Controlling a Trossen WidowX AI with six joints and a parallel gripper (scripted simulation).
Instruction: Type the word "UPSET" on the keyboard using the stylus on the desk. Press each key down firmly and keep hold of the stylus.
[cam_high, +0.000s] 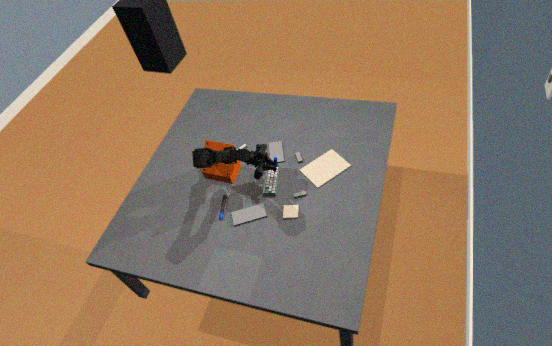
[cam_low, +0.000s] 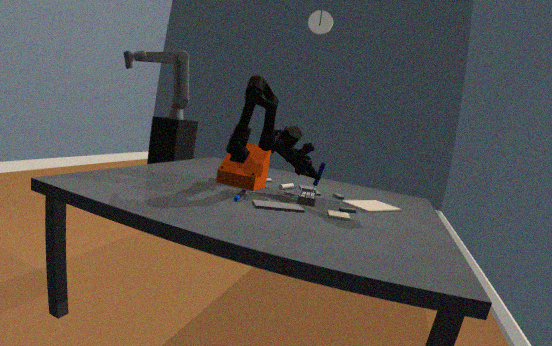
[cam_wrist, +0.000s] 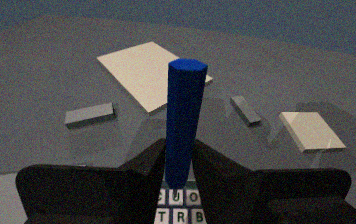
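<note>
Right now my gripper tip is 20 mm above the blue stylus and 10 mm past it. Also, from my gripper tip: cream square (190 mm to the right, 130 mm ahead, 80 mm below); then grey slab (160 mm to the left, 80 mm below, 80 mm behind); then cream sheet (210 mm ahead, 110 mm to the left, 80 mm below).
</note>
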